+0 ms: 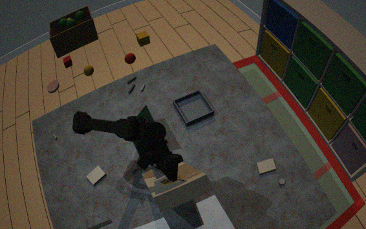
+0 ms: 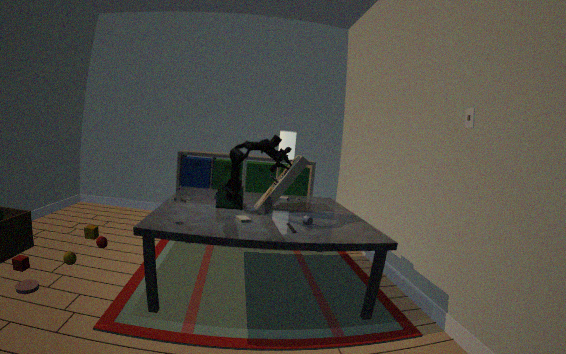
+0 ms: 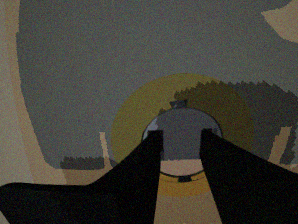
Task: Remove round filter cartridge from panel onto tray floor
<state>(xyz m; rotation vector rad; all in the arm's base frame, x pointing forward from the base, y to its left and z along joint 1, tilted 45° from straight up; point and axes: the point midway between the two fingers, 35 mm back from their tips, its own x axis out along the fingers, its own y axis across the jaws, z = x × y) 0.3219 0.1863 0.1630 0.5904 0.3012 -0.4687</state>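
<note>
Now: the round filter cartridge 1 cm below my gripper tip and 1 cm ahead of it. From my gripper tip the other things lie so: grey tray (43 cm behind, 27 cm below, 26 cm to the left).
</note>
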